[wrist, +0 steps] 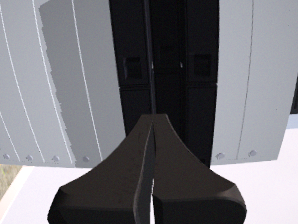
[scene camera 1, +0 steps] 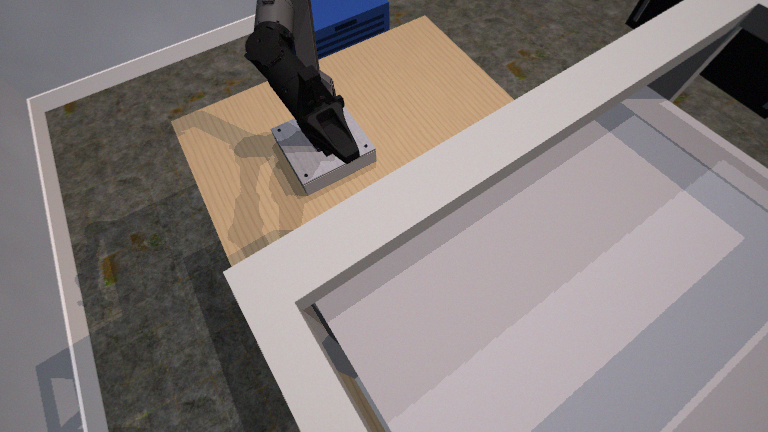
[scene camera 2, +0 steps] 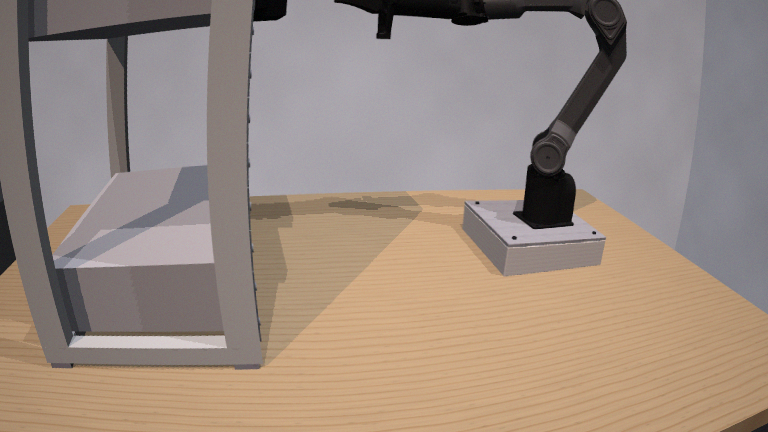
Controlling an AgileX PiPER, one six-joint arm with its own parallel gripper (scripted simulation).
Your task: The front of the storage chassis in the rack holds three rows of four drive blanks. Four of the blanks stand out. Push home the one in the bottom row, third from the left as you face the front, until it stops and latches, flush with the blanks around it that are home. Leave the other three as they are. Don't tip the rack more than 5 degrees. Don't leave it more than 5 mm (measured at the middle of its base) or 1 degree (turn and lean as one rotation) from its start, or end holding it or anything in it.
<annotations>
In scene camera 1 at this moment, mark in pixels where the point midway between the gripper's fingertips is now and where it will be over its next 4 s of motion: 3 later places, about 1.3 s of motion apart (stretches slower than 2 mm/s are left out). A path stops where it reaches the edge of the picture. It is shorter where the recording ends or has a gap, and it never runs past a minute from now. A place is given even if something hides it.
My gripper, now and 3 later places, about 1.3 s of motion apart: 352,157; 415,192; 429,208; 432,212
</annotations>
